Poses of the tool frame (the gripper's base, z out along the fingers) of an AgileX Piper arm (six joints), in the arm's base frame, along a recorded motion.
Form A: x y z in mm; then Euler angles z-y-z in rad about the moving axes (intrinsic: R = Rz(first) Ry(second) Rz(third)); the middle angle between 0 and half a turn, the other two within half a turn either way.
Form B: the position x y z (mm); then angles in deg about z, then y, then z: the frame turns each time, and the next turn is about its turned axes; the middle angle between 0 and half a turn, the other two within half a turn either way. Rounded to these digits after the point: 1 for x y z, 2 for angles.
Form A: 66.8, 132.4, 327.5, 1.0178, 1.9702, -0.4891
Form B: 66.8, 132.4, 327.5, 58.32, 112.88, -28.02
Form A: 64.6, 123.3, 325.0, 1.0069, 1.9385, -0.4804
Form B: 64.6, 123.3, 325.0, 57.69, 111.07, -27.52
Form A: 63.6, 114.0, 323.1, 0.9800, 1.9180, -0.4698
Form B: 63.6, 114.0, 323.1, 56.15, 109.89, -26.92
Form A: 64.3, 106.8, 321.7, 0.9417, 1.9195, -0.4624
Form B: 64.3, 106.8, 321.7, 53.96, 109.98, -26.49
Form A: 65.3, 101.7, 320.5, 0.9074, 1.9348, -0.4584
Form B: 65.3, 101.7, 320.5, 51.99, 110.86, -26.26
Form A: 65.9, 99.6, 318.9, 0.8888, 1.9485, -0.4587
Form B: 65.9, 99.6, 318.9, 50.92, 111.64, -26.28
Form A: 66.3, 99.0, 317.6, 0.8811, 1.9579, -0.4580
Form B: 66.3, 99.0, 317.6, 50.48, 112.18, -26.24
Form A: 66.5, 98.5, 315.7, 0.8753, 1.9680, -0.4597
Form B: 66.5, 98.5, 315.7, 50.15, 112.76, -26.34
